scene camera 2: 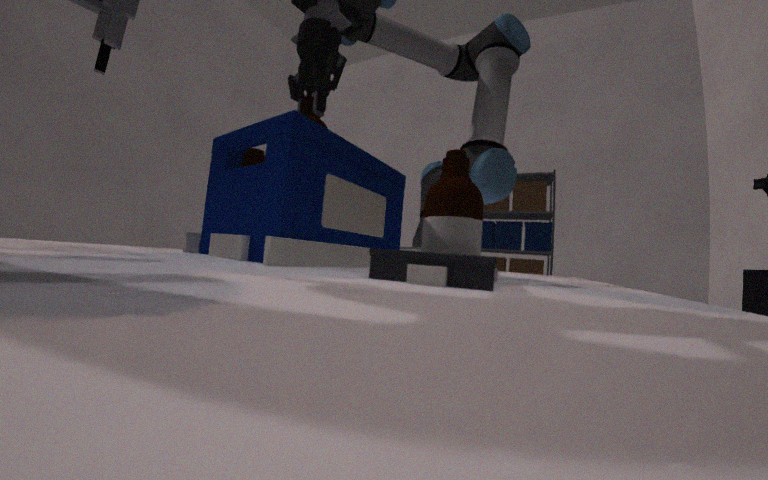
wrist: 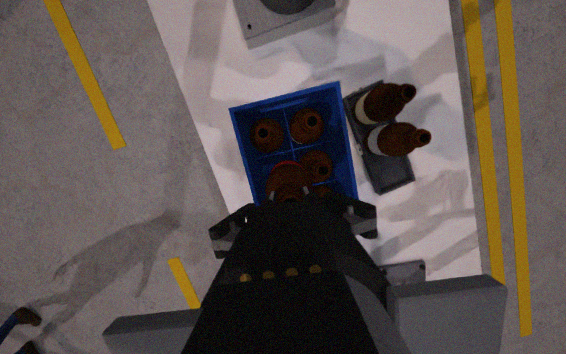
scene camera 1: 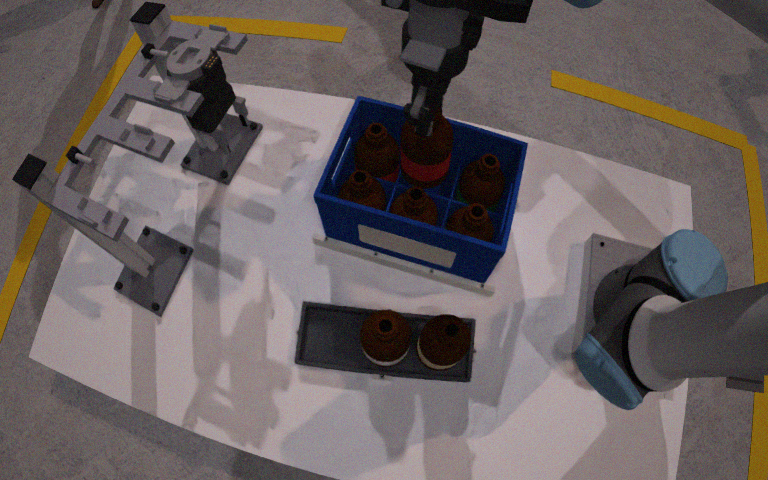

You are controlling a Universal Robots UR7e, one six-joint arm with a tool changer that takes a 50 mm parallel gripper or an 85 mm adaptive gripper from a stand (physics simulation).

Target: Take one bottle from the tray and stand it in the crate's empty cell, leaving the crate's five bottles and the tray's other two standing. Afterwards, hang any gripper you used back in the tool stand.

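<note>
My gripper [scene camera 1: 421, 125] [scene camera 2: 312, 107] [wrist: 289, 194] is shut on the neck of a brown bottle with a red label [scene camera 1: 425, 168] [wrist: 287, 175]. The bottle is upright, its lower part inside the back middle cell of the blue crate [scene camera 1: 339, 223] [scene camera 2: 254, 198] [wrist: 347, 135]. It stands out higher than the crate's five standing bottles; its base is hidden. The dark tray [scene camera 1: 328, 339] [scene camera 2: 390, 266] [wrist: 392, 172] holds two standing bottles with white labels, one in the middle [scene camera 1: 385, 336] [wrist: 397, 139] and one at the end [scene camera 1: 444, 342] [wrist: 382, 102].
The tool stand, with a dark base plate [scene camera 1: 169, 271], is at the left in scene camera 1. Another gripper [scene camera 1: 212, 96] hangs in it. The arm's base is right of the crate. A pale rail [scene camera 1: 402, 264] runs along the crate's front. A shelf unit [scene camera 2: 553, 226] stands behind.
</note>
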